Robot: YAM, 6 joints.
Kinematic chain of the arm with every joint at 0, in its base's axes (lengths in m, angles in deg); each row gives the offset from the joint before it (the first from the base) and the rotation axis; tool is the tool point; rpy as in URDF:
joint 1: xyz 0 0 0.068 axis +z
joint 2: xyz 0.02 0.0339 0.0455 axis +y
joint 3: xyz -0.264 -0.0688 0 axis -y
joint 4: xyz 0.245 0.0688 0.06 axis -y
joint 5: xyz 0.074 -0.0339 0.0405 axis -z
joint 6: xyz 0.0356 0 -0.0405 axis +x
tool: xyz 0 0 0 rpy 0 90 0
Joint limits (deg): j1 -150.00..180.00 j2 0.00..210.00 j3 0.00..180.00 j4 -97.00..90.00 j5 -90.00..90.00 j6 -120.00..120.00
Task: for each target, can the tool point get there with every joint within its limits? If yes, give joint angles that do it. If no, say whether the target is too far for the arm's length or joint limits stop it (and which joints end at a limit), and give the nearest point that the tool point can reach.
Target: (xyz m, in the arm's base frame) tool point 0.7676 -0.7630 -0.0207
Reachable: no: too far | nearest point 0.4545 -0.4518 0.0351 | short by 0.445 m
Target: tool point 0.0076 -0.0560 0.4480
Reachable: yes | joints -44.69 27.71 55.80 3.49 75.42 85.51
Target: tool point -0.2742 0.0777 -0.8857
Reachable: no: too far | nearest point -0.2538 0.0719 -0.3800 | short by 0.506 m
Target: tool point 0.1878 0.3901 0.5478
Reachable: yes | joints 66.98 117.46 133.78 29.13 34.71 70.21
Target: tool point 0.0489 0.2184 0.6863
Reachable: yes | joints 74.18 95.81 146.83 -1.21 -20.50 -35.03
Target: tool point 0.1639 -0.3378 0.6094
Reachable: yes | joints -66.23 117.38 159.76 -13.26 -22.85 15.44
